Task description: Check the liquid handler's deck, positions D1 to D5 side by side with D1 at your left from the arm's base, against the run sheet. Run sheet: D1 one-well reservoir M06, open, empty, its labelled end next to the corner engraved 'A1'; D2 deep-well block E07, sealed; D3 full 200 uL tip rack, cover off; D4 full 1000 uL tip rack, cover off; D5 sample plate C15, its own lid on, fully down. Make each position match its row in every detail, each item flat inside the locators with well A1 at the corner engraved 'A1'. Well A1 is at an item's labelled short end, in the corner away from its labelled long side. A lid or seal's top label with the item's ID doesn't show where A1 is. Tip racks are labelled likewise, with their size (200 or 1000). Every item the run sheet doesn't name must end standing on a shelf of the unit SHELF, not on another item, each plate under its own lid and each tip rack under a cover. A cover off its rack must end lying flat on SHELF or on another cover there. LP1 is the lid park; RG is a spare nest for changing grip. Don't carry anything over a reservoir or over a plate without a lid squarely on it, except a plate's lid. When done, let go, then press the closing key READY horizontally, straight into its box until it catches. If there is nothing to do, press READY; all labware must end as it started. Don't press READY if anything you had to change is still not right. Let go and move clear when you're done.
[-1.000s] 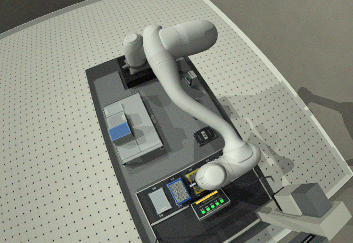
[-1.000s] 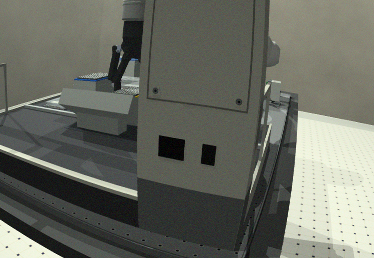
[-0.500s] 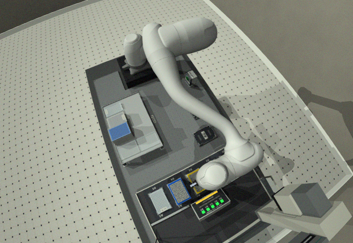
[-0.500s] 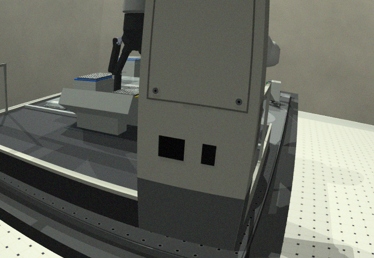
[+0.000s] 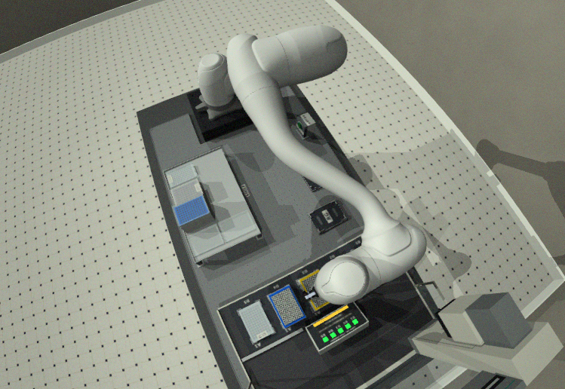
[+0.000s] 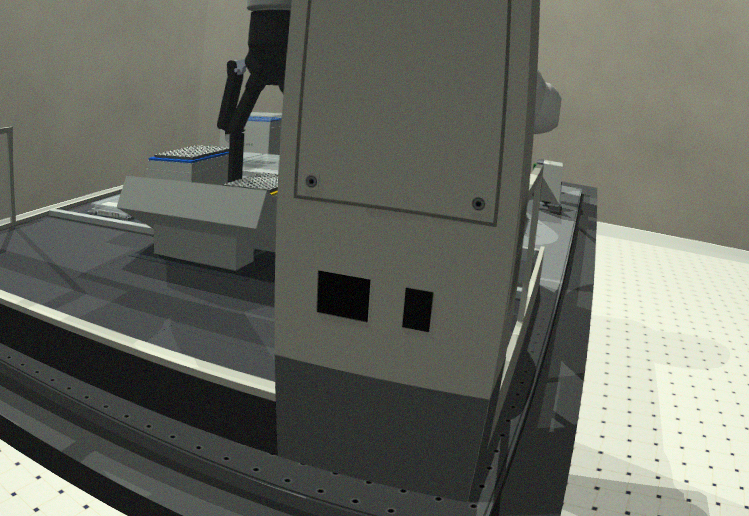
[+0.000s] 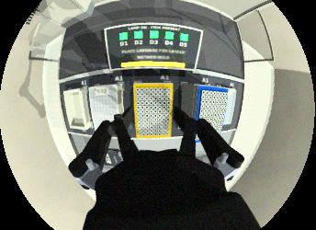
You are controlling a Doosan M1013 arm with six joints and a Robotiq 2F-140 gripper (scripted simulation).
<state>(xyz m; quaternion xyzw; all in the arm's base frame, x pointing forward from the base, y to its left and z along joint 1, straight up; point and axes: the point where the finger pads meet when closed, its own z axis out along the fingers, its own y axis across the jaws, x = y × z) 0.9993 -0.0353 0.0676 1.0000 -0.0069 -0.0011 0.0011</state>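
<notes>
My gripper is now 4 cm above the yellow-rimmed tip rack, 1 cm to the right of it and 1 cm short of it. The rest, counted from my hand: flat lid (25 cm to the right, 7 cm below); sealed deep-well block (12 cm to the left, 6 cm below); blue-rimmed tip rack (12 cm to the right, 2 cm below, 1 cm ahead).
</notes>
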